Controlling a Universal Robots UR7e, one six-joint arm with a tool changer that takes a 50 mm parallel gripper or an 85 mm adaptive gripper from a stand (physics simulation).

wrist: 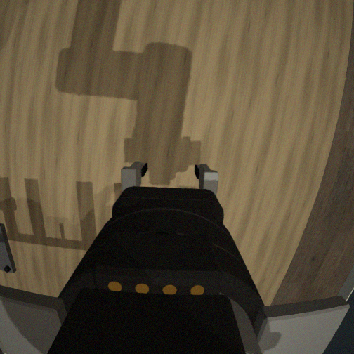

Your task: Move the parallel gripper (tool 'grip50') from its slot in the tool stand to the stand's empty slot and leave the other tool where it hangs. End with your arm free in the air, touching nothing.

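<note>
The parallel gripper (pixel 170 171) is on my arm and points down over the wooden table. Its two light grey fingers stand apart with bare wood and shadow showing between them, so it is open and empty. Its black body fills the lower middle of the wrist view, with a light grey wing at each side. Part of a grey foot plate (pixel 6 254) of the tool stand, with a dark bolt, shows at the left edge, to the left of the gripper. The stand's slots and the other tool do not show.
The pale wooden table top (pixel 260 100) ends in a curved edge at the right, with a darker brown surface (pixel 320 215) beyond it. Upright shadows of stand posts lie on the table at the left. The arm's shadow lies ahead of the fingers. A dark blue area (pixel 345 330) shows at the lower right corner.
</note>
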